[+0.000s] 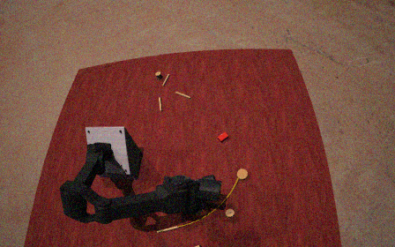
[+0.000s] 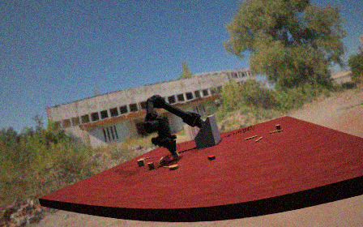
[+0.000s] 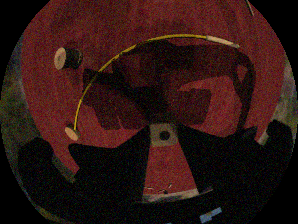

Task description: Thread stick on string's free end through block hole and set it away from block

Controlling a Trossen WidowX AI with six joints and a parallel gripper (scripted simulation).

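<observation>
My gripper tip is 6 cm past the thin wooden stick, 13 cm to the left of it and 3 cm above it. Also, from my gripper tip: red cube 11 cm ahead, 23 cm to the left, 2 cm below; then round wooden button 18 cm ahead, 8 cm to the left, 2 cm below.
</observation>
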